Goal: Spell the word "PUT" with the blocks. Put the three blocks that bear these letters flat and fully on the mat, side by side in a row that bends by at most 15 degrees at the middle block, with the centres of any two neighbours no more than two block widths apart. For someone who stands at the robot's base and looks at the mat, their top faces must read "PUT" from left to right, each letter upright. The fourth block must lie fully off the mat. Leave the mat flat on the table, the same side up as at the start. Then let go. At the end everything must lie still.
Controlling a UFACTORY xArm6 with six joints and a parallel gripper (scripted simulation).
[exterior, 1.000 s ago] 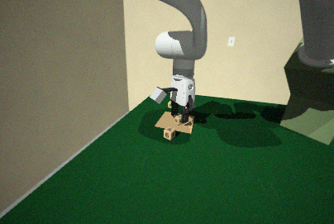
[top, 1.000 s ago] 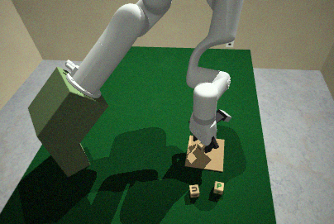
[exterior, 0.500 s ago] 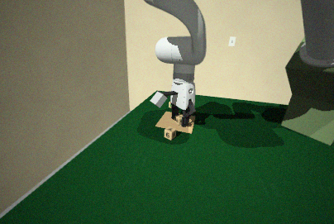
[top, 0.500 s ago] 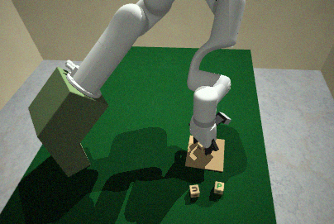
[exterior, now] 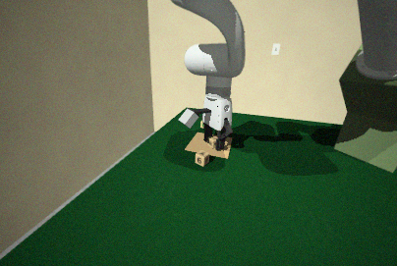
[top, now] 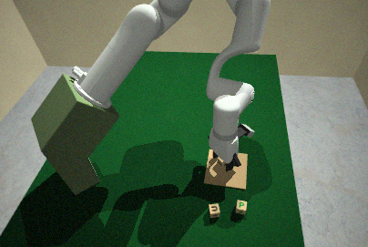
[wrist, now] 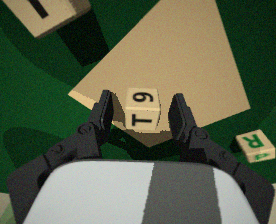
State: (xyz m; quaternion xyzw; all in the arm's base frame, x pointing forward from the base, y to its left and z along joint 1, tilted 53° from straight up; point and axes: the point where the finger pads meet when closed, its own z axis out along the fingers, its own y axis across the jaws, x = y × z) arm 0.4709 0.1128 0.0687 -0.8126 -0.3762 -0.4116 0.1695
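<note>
Right now my hand is 2 cm short of the mat, 2 cm above it and 1 cm to the left of it. Also, from my hand: P block: 13 cm to the right, 11 cm ahead, 1 cm below.
</note>
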